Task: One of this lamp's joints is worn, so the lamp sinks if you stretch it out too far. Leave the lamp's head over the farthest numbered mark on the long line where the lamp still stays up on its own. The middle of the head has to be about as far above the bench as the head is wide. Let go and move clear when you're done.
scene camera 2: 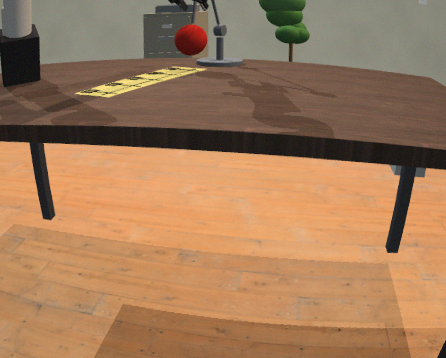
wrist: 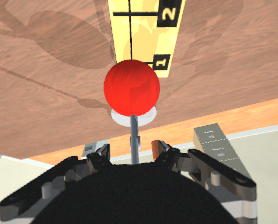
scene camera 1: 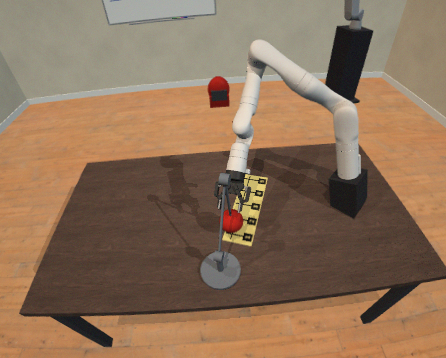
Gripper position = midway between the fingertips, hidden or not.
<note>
I see my gripper [wrist: 134,148], a red ball head [scene camera 2: 191,39], a yellow numbered strip [scene camera 1: 251,209] and a round grey base [scene camera 1: 220,276].
The red ball head shows as well in the wrist view [wrist: 131,87]. The yellow numbered strip shows as well in scene camera 2 [scene camera 2: 122,86].
</note>
